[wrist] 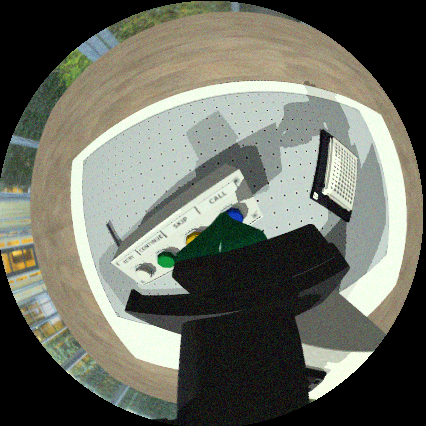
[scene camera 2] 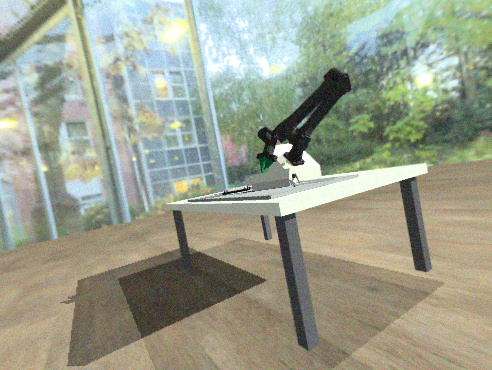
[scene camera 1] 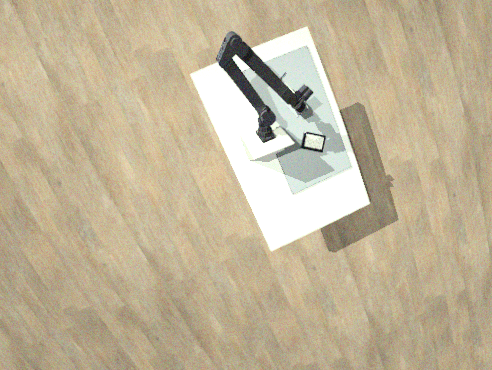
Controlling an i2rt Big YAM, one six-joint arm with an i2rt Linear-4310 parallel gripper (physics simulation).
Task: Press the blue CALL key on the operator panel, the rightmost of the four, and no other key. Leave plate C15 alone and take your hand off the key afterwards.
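Seen in the pictures: gripper, fingertip midpoint: [wrist: 224,217] [scene camera 2: 262,172]; arm's base, origin of the base link: [scene camera 2: 293,159] [scene camera 1: 265,135].
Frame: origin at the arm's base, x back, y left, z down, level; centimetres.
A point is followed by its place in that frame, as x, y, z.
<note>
The white operator panel [wrist: 210,205] @[-31.4, 10.0, 5.4] lies at a slant in the wrist view, with white, green, yellow and blue keys from left to right. The blue CALL key [wrist: 235,216] @[-29.7, 7.5, 6.0] is at its right end, partly covered by my green fingertips. My gripper [wrist: 224,217] @[-29.9, 8.7, 4.4] [scene camera 2: 263,170] @[-29.9, 8.7, 4.4] is shut and empty, its tips overlapping the lower left of the blue key in the wrist view; I cannot tell if they touch it. The fingers also partly hide the yellow SKIP key [wrist: 193,238]. Plate C15 [wrist: 342,172] @[-33.7, -16.1, 10.8] [scene camera 1: 314,142] @[-33.4, -16.9, 10.4], white in a black holder, lies apart from the gripper.
The green CONTINUE key [wrist: 166,259] @[-25.8, 16.8, 6.0] and white RETRY key [wrist: 145,271] @[-24.1, 20.9, 6.1] are left of the fingers. A thin dark upright piece [wrist: 114,233] @[-30.0, 33.3, 13.0] stands beyond the panel's left end. The arm's white base block [scene camera 1: 267,149] @[4.1, -8.6, -8.7] stands beside the grey perforated board [scene camera 1: 295,60] @[-42.3, 40.3, 13.0] [wrist: 150,145] @[-46.2, 20.6, 13.0].
</note>
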